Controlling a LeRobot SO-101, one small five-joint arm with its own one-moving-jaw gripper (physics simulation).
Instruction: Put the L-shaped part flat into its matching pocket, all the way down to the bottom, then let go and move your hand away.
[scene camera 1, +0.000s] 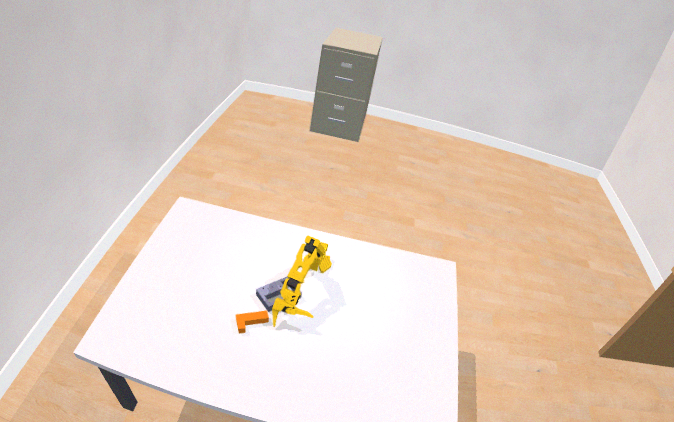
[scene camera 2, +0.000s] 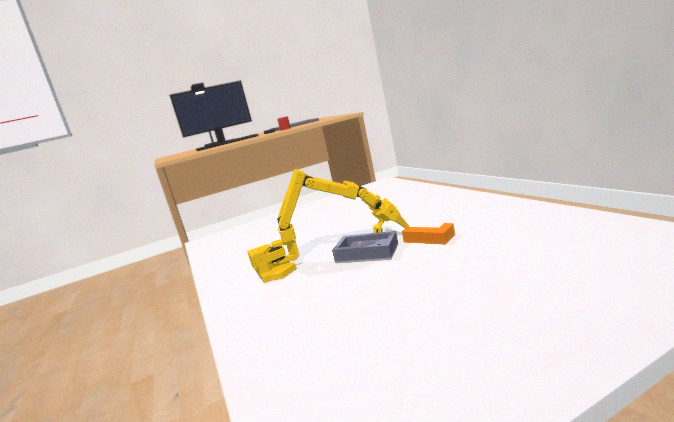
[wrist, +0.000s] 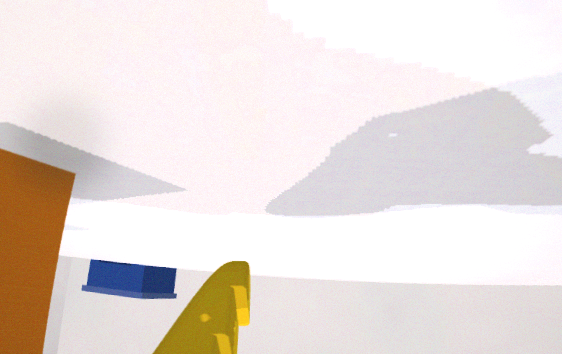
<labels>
my gripper: touches a grey pocket block
an orange L-shaped part: on the table
</labels>
